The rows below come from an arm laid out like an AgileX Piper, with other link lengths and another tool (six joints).
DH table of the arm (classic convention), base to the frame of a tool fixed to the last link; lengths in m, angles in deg. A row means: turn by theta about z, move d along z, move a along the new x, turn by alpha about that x. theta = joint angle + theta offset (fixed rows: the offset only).
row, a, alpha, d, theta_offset
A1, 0, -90, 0.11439, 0
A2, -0.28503, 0, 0, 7.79
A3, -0.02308, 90, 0, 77.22
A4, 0, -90, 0.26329, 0
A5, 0, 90, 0, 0
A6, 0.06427, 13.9, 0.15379, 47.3
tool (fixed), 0, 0, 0.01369, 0
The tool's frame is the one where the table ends.
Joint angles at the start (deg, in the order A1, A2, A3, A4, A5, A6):
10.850, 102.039, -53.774, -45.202, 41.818, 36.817
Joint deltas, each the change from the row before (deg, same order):
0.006, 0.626, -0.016, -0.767, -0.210, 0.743
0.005, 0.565, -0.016, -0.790, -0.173, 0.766
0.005, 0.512, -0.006, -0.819, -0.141, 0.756
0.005, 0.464, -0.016, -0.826, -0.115, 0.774
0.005, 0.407, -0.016, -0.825, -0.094, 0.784
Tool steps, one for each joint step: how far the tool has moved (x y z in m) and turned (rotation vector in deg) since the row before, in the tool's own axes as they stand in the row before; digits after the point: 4 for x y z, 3 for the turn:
0.0005, 0.0013, 0.0030, 0.231, -0.189, -0.082
0.0003, 0.0012, 0.0028, 0.221, -0.225, -0.040
0.0002, 0.0010, 0.0026, 0.218, -0.267, -0.045
0.0000, 0.0009, 0.0024, 0.199, -0.293, -0.001
-0.0002, 0.0009, 0.0021, 0.174, -0.314, 0.041

